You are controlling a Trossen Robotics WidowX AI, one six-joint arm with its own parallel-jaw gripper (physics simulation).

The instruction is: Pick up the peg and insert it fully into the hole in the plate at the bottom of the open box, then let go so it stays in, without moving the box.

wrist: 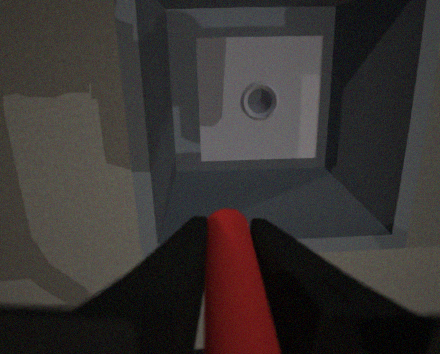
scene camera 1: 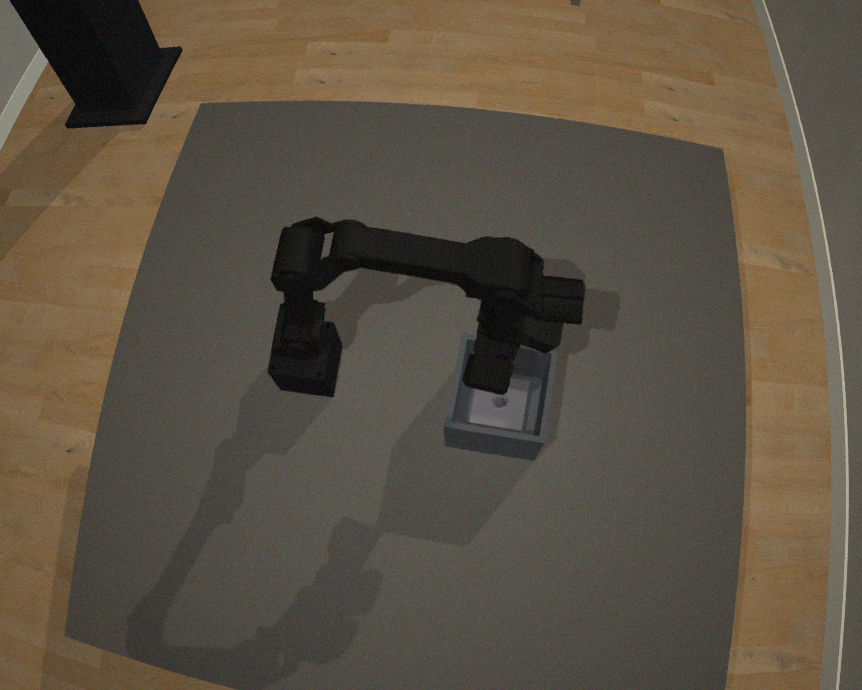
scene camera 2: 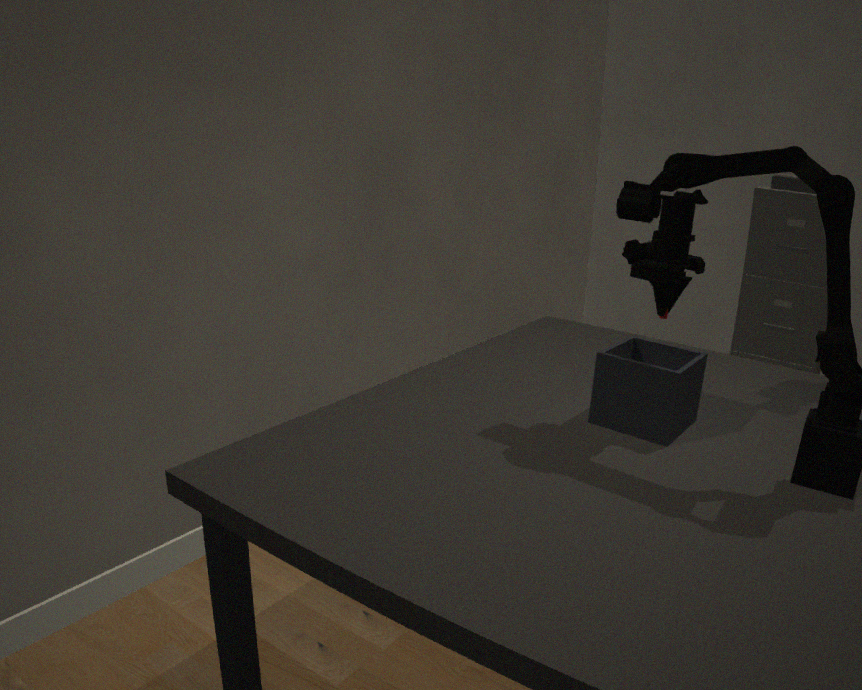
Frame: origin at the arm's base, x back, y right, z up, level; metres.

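Seen in the pictures: gripper, fingertip midpoint: (wrist: 228,231) (scene camera 1: 498,347) (scene camera 2: 662,314); arm's base at its link origin: (scene camera 1: 301,345) (scene camera 2: 837,423).
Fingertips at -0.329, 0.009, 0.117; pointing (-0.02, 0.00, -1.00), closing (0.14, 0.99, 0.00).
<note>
Pixels of each thing's top centre, then the offset from my fingertips to it, as dx, dy, dz. "spot": a spot on its surface instead. Level surfaces: height alone.
- red peg at a spot on its surface: (wrist: 235,280) spot: -0.007, +0.000, +0.033
- open grey-blue box at its top centre: (wrist: 281,121) (scene camera 1: 503,387) (scene camera 2: 653,353) -0.016, +0.033, -0.082
- pale plate at its top centre: (wrist: 260,101) (scene camera 1: 500,401) -0.016, +0.033, -0.159
- dark table at its surface level: dz -0.220
The red peg (wrist: 235,280) (scene camera 2: 663,315) is held between the fingertips of my gripper (wrist: 228,231) (scene camera 2: 662,312), which is shut on it. In scene camera 2 the peg's tip shows a little above the level of the box's rim. The open grey-blue box (scene camera 1: 491,437) (scene camera 2: 636,399) (wrist: 250,195) stands on the table below the gripper. The pale plate (scene camera 1: 488,415) (wrist: 275,60) lies at its bottom, with a round hole (scene camera 1: 499,400) (wrist: 259,101) near its middle. In the wrist view the peg's tip appears over the box's near wall, apart from the hole. In scene camera 1 the arm hides the peg.
The arm's base (scene camera 1: 305,366) (scene camera 2: 826,453) stands on the dark table (scene camera 1: 575,539) (scene camera 2: 402,489), beside the box. The forearm (scene camera 1: 409,250) (scene camera 2: 740,161) reaches across above the table. A grey cabinet (scene camera 2: 780,273) stands behind the table in scene camera 2.
</note>
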